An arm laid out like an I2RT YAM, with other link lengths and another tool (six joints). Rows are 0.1 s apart.
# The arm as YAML. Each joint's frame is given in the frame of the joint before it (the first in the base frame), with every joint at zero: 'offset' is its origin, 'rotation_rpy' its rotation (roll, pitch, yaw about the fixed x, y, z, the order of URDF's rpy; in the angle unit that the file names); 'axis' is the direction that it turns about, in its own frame. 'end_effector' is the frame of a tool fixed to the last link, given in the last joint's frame.
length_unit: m
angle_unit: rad
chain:
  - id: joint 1
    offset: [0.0, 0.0, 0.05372]
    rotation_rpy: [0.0, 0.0, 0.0]
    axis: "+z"
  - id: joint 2
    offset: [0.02, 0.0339, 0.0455]
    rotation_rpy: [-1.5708, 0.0, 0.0]
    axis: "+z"
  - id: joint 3
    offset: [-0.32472, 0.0, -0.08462]
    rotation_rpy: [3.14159, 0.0, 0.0]
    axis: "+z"
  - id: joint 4
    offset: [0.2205, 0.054, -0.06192]
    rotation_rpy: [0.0, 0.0, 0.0]
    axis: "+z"
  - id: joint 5
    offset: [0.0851, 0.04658, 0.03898]
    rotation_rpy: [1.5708, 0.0, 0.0]
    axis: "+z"
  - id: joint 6
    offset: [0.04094, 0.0, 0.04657]
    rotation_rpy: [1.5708, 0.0, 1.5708]
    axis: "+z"
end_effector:
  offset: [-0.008, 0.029, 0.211]
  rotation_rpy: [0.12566, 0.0, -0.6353]
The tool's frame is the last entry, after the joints.
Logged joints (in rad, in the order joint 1, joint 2, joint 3, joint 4, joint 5, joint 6), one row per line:
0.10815 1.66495 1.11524 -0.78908 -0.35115 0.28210
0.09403 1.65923 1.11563 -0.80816 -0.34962 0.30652
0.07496 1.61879 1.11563 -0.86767 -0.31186 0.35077
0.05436 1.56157 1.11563 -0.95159 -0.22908 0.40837
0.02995 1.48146 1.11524 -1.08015 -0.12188 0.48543
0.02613 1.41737 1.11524 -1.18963 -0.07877 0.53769
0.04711 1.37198 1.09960 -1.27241 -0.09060 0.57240
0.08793 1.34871 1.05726 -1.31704 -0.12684 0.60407
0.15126 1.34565 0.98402 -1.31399 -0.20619 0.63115
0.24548 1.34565 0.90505 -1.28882 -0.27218 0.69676
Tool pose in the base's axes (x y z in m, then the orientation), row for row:
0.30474 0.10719 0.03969 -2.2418 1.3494 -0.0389
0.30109 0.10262 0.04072 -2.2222 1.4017 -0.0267
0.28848 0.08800 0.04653 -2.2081 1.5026 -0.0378
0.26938 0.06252 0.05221 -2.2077 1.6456 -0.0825
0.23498 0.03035 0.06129 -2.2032 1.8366 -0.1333
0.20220 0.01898 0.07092 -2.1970 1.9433 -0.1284
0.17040 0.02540 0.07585 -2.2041 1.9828 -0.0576
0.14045 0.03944 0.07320 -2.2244 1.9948 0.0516
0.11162 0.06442 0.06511 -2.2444 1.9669 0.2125
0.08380 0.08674 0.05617 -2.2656 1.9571 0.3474
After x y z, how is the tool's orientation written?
As a rotation vector, in radians.
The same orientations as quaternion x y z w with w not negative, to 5 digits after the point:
-0.82736 0.49801 -0.01436 0.25936
-0.81796 0.51595 -0.00983 0.25423
-0.80389 0.54704 -0.01376 0.23307
-0.78647 0.58623 -0.02939 0.19221
-0.76030 0.63379 -0.04600 0.13468
-0.74436 0.65841 -0.04350 0.10265
-0.74042 0.66608 -0.01935 0.08804
-0.74219 0.66558 0.01722 0.07658
-0.74807 0.65558 0.07083 0.07480
-0.75018 0.64803 0.11503 0.06378

